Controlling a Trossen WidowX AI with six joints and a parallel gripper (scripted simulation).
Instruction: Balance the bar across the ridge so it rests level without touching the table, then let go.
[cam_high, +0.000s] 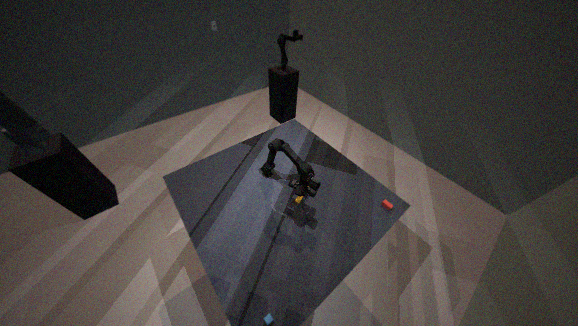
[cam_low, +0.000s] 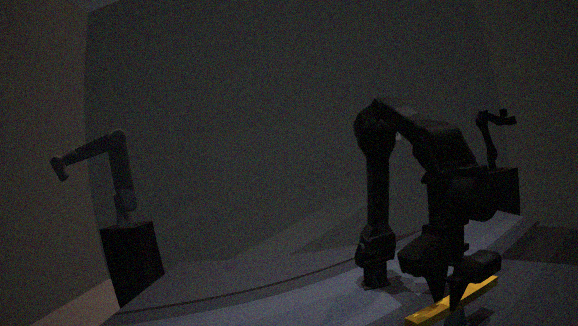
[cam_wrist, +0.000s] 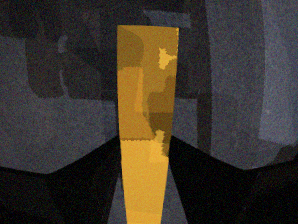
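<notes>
The bar lies 30 mm to the left of my gripper tip and 10 mm behind it. From my gripper tip the other things lie so: blue block: 560 mm to the right, 410 mm ahead, 40 mm below; red block: 440 mm to the left, 410 mm ahead, 40 mm below.
</notes>
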